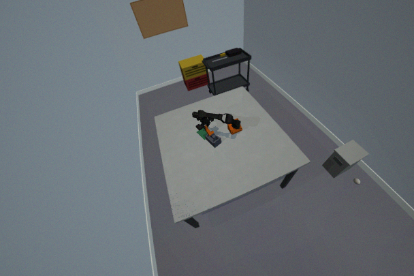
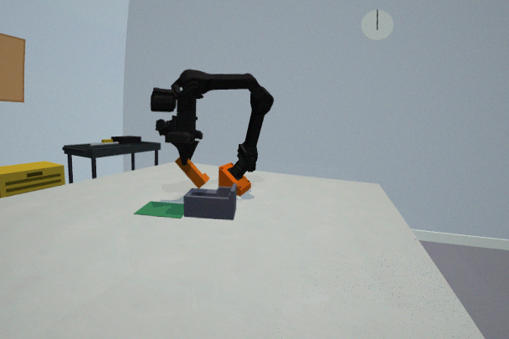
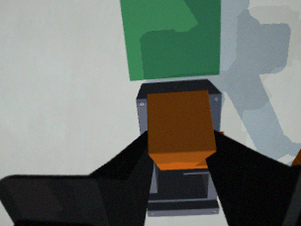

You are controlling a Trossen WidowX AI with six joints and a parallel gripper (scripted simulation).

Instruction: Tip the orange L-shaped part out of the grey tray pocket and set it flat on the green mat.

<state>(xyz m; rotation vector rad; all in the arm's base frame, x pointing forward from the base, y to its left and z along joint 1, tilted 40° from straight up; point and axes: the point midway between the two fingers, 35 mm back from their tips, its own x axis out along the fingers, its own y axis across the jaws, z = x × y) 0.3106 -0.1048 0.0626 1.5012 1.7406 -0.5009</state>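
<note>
Now: gripper tip 10 mm short of the green mat, 70 mm to the left of it and 170 mm above it. The rest, counted from my gripper tip: orange L-shaped part: 20 mm behind, 20 mm to the left, 30 mm below.
</note>
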